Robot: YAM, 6 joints.
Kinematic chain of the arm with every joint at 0, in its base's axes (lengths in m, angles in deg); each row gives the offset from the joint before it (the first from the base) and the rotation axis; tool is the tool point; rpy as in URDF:
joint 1: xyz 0 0 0.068 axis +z
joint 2: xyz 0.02 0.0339 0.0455 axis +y
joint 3: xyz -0.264 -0.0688 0 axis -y
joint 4: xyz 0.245 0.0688 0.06 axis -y
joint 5: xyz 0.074 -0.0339 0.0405 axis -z
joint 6: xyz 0.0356 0 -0.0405 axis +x
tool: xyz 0 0 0 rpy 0 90 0
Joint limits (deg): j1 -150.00..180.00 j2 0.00..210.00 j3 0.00..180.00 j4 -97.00..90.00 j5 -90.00..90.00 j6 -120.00..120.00
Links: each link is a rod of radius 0.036 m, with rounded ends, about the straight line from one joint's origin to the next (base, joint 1, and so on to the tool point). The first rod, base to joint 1, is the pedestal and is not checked.
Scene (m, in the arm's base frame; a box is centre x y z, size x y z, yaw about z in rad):
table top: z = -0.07
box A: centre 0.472 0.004 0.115 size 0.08 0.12 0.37 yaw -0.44
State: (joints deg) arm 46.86 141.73 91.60 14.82 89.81 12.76
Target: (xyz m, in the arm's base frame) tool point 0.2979 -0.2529 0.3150
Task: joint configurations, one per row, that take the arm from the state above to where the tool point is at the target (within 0.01 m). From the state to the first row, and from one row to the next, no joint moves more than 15 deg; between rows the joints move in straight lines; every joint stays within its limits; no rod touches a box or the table.
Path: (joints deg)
1: 38.49 129.87 95.93 9.70 79.66 11.06
2: 30.12 118.02 100.25 4.59 69.50 9.37
3: 21.74 106.16 104.58 -0.53 59.35 7.67
4: 13.37 94.30 108.90 -5.65 49.19 5.98
5: 1.25 95.86 100.96 -1.50 59.39 7.67
6: -10.87 97.41 93.02 2.65 69.60 9.37
7: -22.98 98.96 85.08 6.80 79.80 11.06
8: -35.10 100.52 77.14 10.95 90.00 12.76

